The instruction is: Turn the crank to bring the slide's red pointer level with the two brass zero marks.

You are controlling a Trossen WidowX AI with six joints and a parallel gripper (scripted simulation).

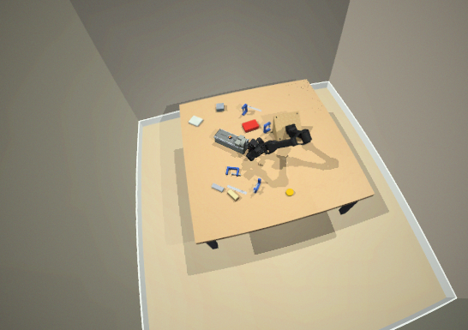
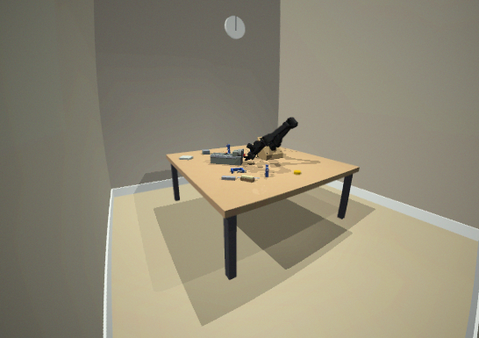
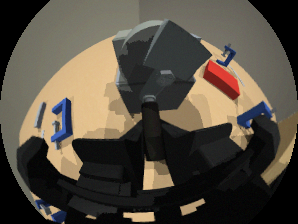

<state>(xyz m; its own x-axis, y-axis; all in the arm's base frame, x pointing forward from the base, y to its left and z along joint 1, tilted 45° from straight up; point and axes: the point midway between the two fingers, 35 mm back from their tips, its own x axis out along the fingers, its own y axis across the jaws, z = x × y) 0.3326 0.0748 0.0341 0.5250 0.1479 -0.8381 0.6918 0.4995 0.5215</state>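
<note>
Now: gripper tip 1 cm past the dark crank handle, 1 cm to the right of it and 3 cm below it. The rest, counted from my gripper tip: red pointer 11 cm ahead, 12 cm to the right, 5 cm above; then tan block 19 cm ahead, 32 cm to the left, 2 cm below; then yellow disc 19 cm behind, 40 cm to the left, 3 cm below.
</note>
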